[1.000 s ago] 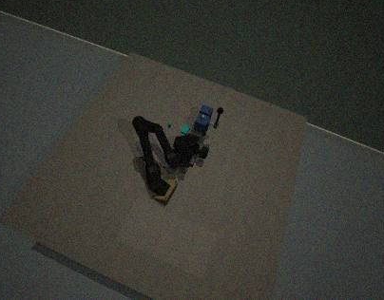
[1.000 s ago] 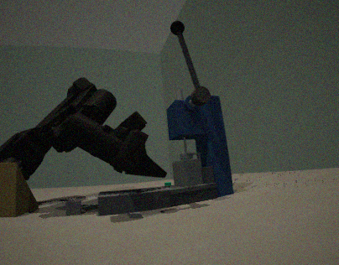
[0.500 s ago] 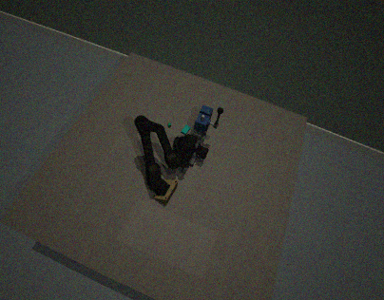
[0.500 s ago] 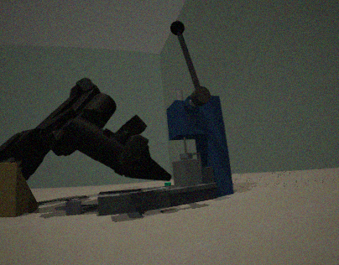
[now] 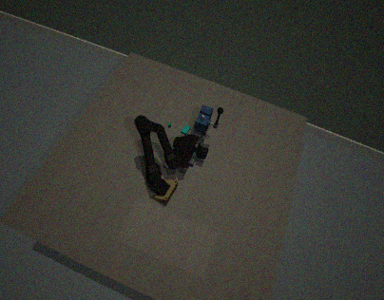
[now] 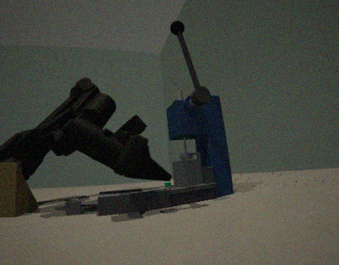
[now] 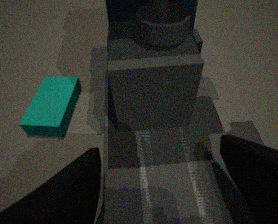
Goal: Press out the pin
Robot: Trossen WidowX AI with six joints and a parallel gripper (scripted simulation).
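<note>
Now: gripper tip 50 mm short of the pale round pin and 20 mm below it. Round my gripper tip: teal block 90 mm to the left, 70 mm ahead, 40 mm below; dark lever 220 mm above, 70 mm to the right, 50 mm ahead; thin punch 100 mm above, 50 mm ahead.
</note>
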